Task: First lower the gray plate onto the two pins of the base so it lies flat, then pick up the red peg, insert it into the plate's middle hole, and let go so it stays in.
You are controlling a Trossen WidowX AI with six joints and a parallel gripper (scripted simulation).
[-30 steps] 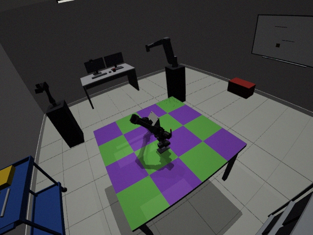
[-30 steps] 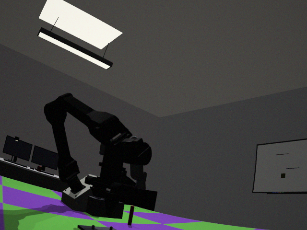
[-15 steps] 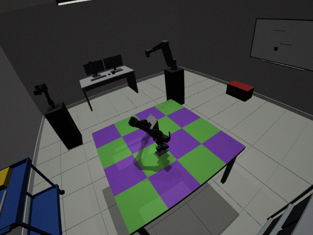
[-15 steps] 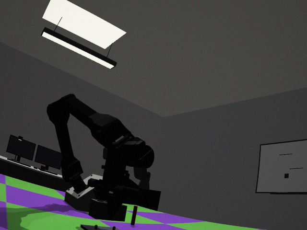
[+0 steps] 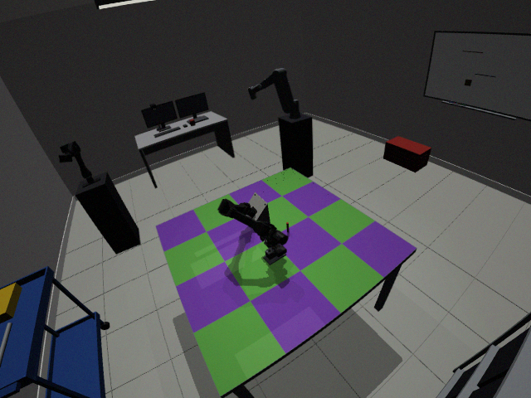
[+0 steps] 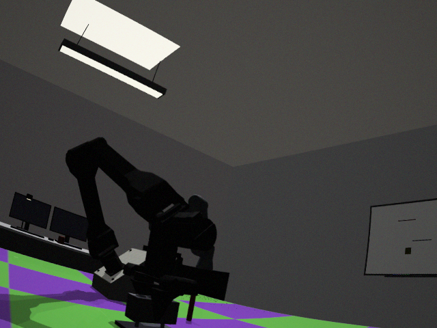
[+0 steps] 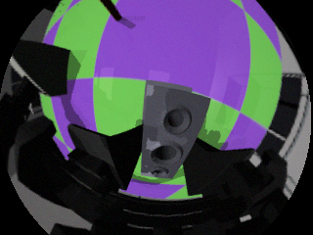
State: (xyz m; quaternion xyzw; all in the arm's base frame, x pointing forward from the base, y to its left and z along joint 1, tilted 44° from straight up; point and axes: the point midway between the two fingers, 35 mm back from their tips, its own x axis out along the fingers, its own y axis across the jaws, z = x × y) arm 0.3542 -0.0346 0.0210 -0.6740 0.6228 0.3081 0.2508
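Now: the dark base 20 mm below my gripper tip. From my gripper tip the other things lie so: gray plate 30 mm above; then red peg 130 mm behind, 180 mm to the left, 10 mm above.
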